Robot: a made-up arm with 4 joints.
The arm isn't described. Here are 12 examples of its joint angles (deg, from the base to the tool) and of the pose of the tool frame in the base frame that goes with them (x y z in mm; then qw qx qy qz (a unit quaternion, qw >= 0)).
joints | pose
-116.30 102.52 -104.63 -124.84 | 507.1 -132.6 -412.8 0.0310 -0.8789 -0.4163 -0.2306
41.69 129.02 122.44 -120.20 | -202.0 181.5 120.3 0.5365 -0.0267 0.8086 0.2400
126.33 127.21 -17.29 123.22 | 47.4 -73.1 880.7 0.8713 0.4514 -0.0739 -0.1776
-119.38 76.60 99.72 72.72 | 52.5 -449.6 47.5 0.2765 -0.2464 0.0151 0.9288
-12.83 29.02 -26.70 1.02 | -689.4 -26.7 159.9 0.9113 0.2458 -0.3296 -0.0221
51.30 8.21 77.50 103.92 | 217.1 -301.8 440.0 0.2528 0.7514 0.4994 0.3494
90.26 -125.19 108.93 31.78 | -278.3 213.6 61.8 0.0344 0.7183 -0.6763 0.1595
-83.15 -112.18 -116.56 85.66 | -264.3 -244.4 -354.5 0.2322 0.9566 -0.1373 -0.1100
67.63 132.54 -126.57 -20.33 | -61.1 -17.1 579.6 0.1845 -0.0764 -0.2148 -0.9560
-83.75 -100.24 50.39 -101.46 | 1.8 194.2 -16.9 0.1584 0.0468 0.3480 0.9229
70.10 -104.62 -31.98 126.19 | -71.6 265.6 792.8 0.2872 0.0471 -0.5341 -0.7938
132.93 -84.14 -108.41 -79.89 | 401.8 119.0 556.0 0.9262 0.1608 0.3403 -0.0239
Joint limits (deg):
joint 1: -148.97..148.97
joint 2: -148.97..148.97
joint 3: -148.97..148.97
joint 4: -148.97..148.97
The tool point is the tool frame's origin. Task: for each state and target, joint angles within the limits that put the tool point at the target. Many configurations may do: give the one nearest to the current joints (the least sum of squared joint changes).
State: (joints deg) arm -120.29 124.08 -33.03 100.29
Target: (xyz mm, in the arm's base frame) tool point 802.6 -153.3 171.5
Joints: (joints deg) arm -148.97 131.90 6.28 112.45
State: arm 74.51 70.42 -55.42 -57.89
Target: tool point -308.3 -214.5 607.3
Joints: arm 51.11 87.27 -52.14 -23.21
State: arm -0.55 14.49 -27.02 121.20
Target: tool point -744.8 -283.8 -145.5
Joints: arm -16.25 22.59 -33.96 105.36
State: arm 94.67 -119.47 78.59 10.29
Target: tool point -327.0 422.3 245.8
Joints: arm 82.08 -111.96 65.29 28.37
